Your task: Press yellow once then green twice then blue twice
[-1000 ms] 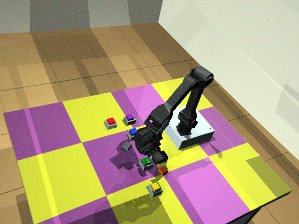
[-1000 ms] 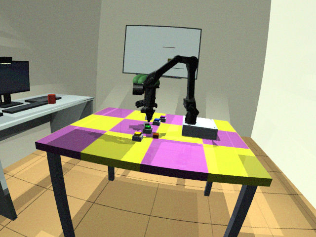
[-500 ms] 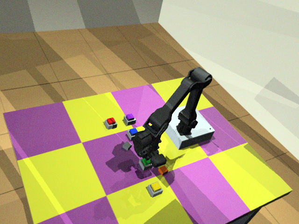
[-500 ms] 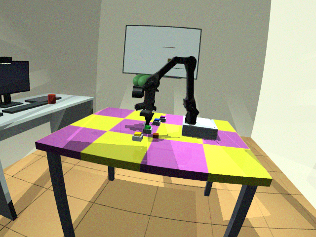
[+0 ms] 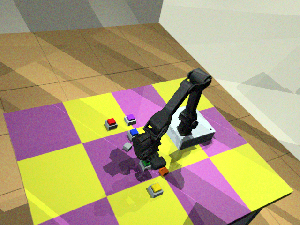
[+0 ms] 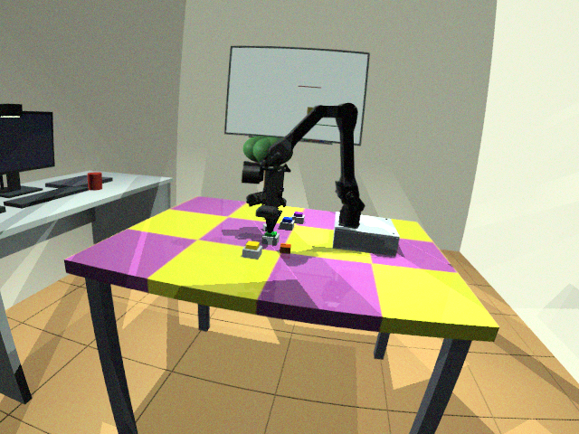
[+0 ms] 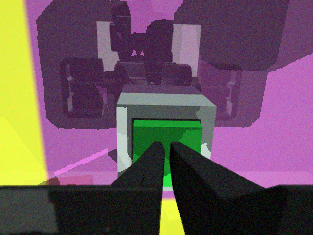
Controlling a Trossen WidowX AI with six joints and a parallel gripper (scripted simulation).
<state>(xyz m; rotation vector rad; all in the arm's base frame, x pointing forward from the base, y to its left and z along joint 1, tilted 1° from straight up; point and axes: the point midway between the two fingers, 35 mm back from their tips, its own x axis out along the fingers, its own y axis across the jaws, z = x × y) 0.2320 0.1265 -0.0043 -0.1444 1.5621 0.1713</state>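
Now: the green button 1 cm below my gripper tip. The rest, counted from my gripper tip: grey block 6 cm ahead, 12 cm to the right, 2 cm below; yellow button 13 cm to the left; orange block 7 cm behind, 5 cm to the left, 2 cm below.
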